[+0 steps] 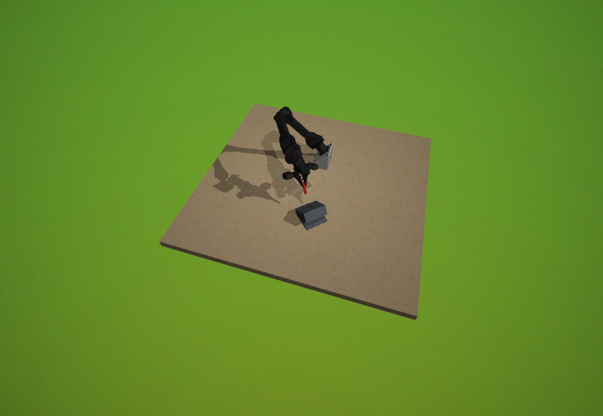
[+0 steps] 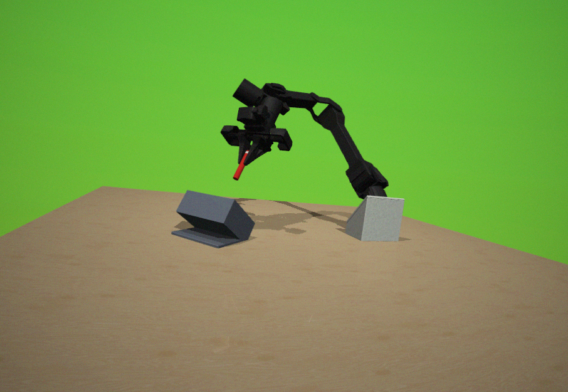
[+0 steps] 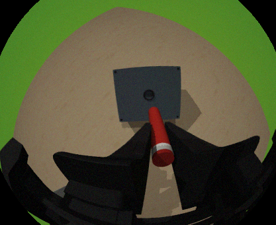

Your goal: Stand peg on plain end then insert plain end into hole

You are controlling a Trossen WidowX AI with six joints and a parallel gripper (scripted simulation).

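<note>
Now: the panel 6 cm ahead of my gripper tip, 5 cm to the left of it and 12 cm below it. Round my gripper tip: flat base plate 8 cm ahead, 6 cm to the left, 16 cm below; red peg 1 cm behind, 1 cm to the right, 1 cm above.
</note>
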